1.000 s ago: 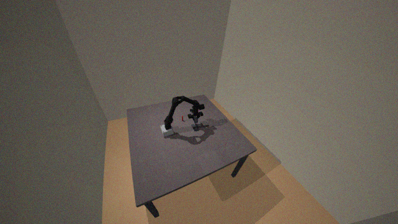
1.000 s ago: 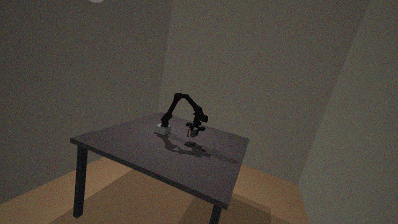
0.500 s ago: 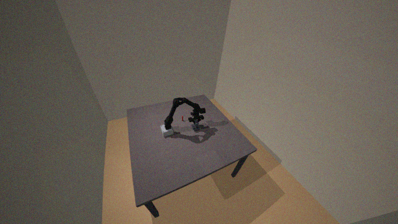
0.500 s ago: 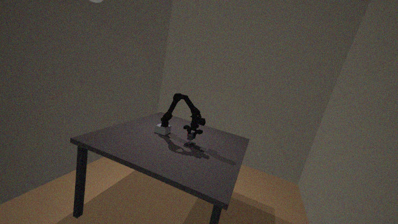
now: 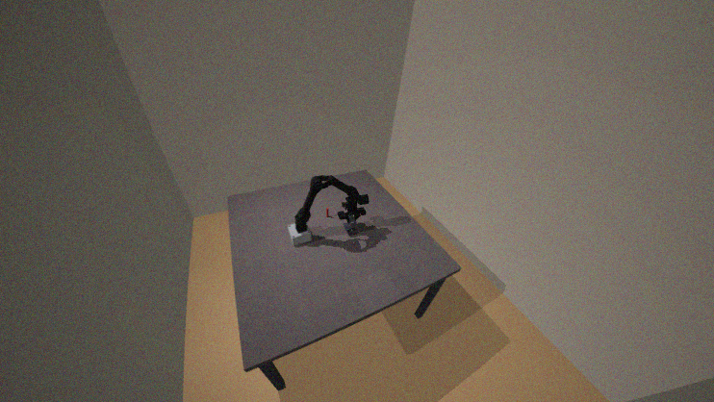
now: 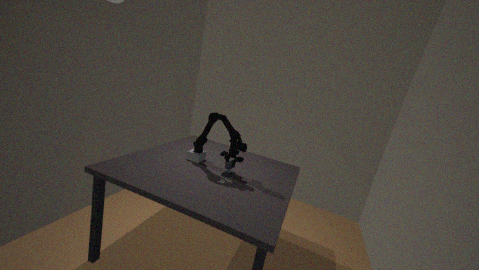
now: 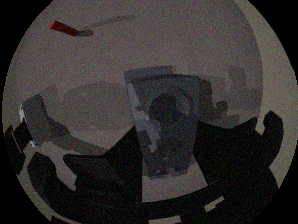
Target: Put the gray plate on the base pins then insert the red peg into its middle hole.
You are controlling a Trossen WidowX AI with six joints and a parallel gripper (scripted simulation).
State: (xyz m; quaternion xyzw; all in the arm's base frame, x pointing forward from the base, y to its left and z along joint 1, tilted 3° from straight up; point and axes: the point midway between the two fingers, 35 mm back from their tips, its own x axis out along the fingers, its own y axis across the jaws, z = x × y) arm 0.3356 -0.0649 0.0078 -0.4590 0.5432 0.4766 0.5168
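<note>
My gripper tip is 180 mm to the right of the red peg, 100 mm past it and 20 mm above it. The rest, counted from my gripper tip: gray plate: 30 mm above.
</note>
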